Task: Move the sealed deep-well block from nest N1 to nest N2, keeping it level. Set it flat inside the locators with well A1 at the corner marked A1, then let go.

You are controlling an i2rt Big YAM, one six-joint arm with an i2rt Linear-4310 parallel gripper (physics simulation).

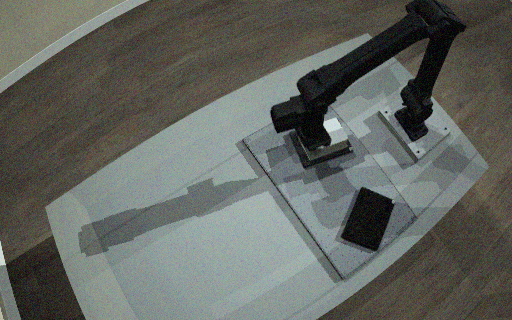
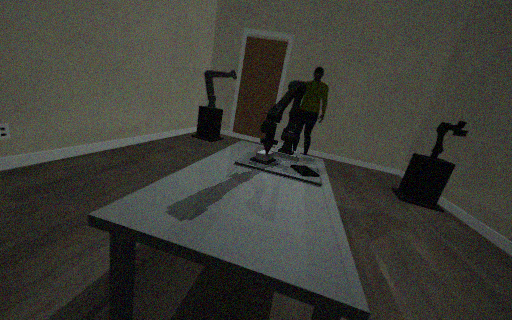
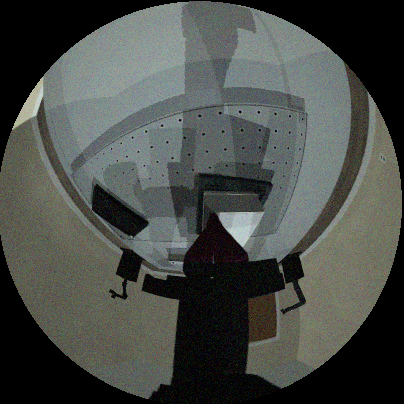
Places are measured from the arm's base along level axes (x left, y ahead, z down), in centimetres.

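Pixels of known places: gripper, fingertip midpoint: point(image 1: 311, 148) point(image 2: 266, 154) point(image 3: 212, 215); arm's base, origin of the base link: point(image 1: 411, 124) point(image 2: 285, 152).
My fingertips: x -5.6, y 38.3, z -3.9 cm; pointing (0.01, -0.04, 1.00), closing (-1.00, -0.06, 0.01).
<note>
For each thing: its top centre in the pictures, then the offset to it from my fingertips. Level surfaces: height alone.
- deep-well block, middle of its top: point(image 3: 227, 238) point(image 1: 324, 133) point(image 2: 265, 152) dx -2.5, dy -5.8, dz -0.1 cm
- dark nest, middle of its top: point(image 3: 228, 219) point(image 1: 322, 139) point(image 2: 263, 157) dx -3.1, dy -5.9, dz +4.1 cm
- perforated plate, middle of its top: point(image 3: 163, 204) point(image 1: 335, 180) point(image 2: 279, 165) dx +9.5, dy -3.5, dz +5.8 cm
- long grey table, its level: dz +7.1 cm
The deep-well block point(image 1: 336, 131) point(image 2: 262, 156) point(image 3: 241, 225), with a white sealed top, sits in a dark nest point(image 1: 306, 162) point(image 3: 233, 182) at the far end of the perforated plate point(image 1: 299, 197) point(image 2: 281, 171) point(image 3: 225, 128). My gripper point(image 1: 318, 144) point(image 2: 267, 152) point(image 3: 212, 215) is shut, its fingers pressed together into a point. It stands right over the block's top and grips nothing. I cannot tell whether the tip touches the seal. The other nest point(image 1: 367, 217) point(image 2: 303, 170) point(image 3: 117, 212) is a flat dark rectangle at the plate's other end and holds nothing.
The plate lies on a long grey table point(image 1: 191, 143) point(image 2: 255, 222). The arm's base point(image 1: 408, 120) point(image 2: 288, 143) stands on a second plate beside it. A person in a green shirt point(image 2: 315, 98) stands behind the table, and another arm on a pedestal point(image 2: 209, 119) stands near the door.
</note>
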